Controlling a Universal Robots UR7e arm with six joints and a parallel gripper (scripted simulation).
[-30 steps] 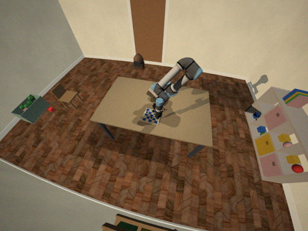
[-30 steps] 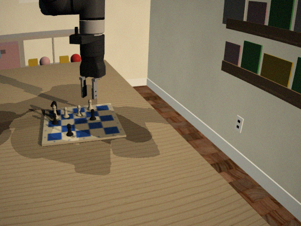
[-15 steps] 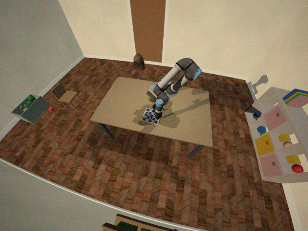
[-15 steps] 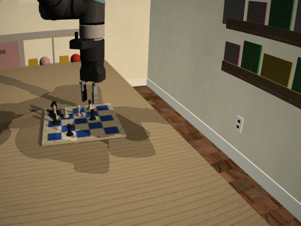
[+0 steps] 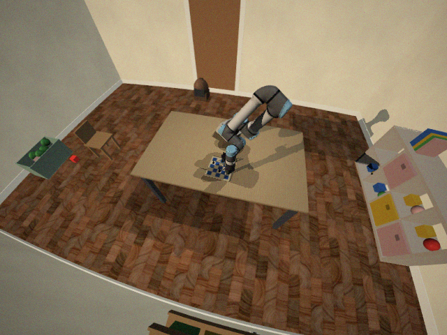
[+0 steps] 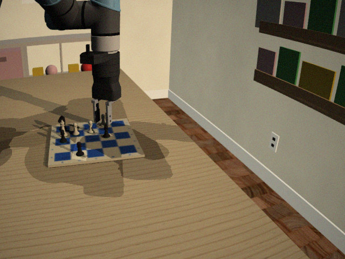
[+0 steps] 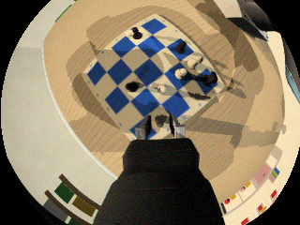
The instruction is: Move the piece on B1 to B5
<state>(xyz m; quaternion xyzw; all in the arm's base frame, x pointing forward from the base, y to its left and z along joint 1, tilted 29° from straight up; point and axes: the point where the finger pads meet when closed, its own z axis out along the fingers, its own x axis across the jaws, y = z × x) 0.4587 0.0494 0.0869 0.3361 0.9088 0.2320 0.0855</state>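
Right now the blue-and-white chessboard is 8 cm to the right of my hand, 4 cm behind it and 3 cm below it. From my hand the other things lie so: tall black piece (11 cm behind, 1 cm below).
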